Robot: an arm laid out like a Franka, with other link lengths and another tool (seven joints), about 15 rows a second.
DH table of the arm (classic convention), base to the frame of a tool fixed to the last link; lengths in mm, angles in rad. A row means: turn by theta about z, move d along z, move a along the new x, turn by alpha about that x. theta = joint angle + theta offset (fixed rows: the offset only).
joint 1: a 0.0  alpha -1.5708  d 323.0  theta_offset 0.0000
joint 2: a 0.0  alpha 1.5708  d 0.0  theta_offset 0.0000
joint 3: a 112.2  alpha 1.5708  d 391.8  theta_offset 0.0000
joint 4: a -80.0  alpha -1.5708  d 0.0  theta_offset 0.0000
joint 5: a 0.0  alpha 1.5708  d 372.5  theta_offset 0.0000
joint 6: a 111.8  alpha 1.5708  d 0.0  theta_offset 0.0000
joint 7: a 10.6  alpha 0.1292  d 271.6  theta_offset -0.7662
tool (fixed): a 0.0  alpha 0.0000  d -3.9  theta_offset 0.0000
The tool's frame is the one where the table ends.
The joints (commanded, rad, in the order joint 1, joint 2, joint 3, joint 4, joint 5, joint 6, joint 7), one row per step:
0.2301 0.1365 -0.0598 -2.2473 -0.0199 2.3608 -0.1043
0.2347 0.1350 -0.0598 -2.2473 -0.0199 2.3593 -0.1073
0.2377 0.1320 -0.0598 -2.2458 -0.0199 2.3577 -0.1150
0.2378 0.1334 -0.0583 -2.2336 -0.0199 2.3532 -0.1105
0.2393 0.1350 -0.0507 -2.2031 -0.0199 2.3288 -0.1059
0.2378 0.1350 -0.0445 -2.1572 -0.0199 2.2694 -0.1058
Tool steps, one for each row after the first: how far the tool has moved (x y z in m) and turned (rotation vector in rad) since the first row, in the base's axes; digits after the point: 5 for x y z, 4 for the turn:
-0.00075 0.00265 0.00072 0.0001 0.0001 0.0076
-0.00053 0.00456 0.00295 0.0009 -0.0025 0.0182
0.00377 0.00629 0.00686 0.0020 -0.0088 0.0153
0.01038 0.01305 0.01636 0.0033 -0.0132 0.0195
0.01500 0.01665 0.02985 0.0009 0.0001 0.0230

